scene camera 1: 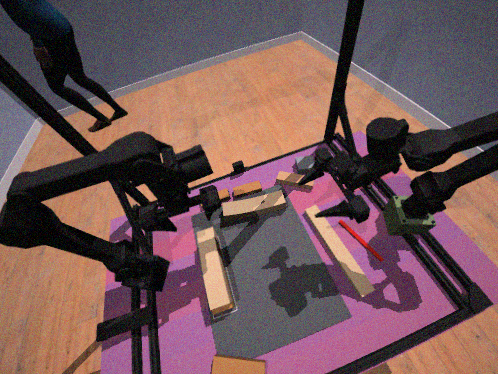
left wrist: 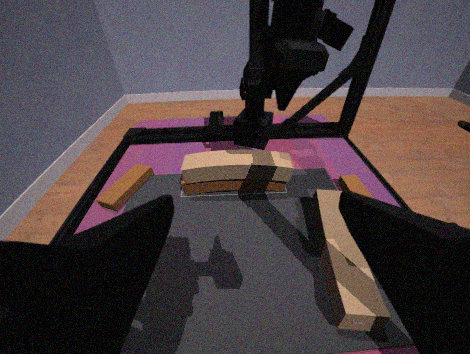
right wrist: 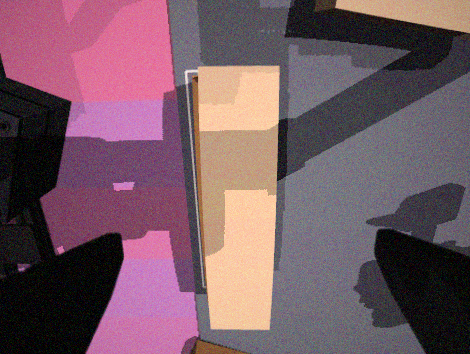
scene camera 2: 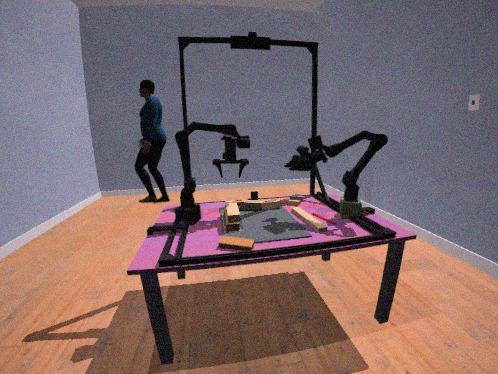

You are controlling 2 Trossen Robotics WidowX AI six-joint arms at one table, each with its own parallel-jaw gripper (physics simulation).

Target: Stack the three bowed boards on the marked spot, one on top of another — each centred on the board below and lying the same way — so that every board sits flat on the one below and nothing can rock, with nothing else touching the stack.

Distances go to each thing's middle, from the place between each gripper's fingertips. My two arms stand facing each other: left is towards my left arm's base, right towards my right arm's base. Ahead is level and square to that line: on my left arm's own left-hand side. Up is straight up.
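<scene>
My right gripper: 21 cm above the long pale plank [scene camera 1: 359, 281], 8 cm short of it, 40 cm to the right of it.
My left gripper: 26 cm above the long pale plank, 5 cm short of it, 11 cm to the right of it.
</scene>
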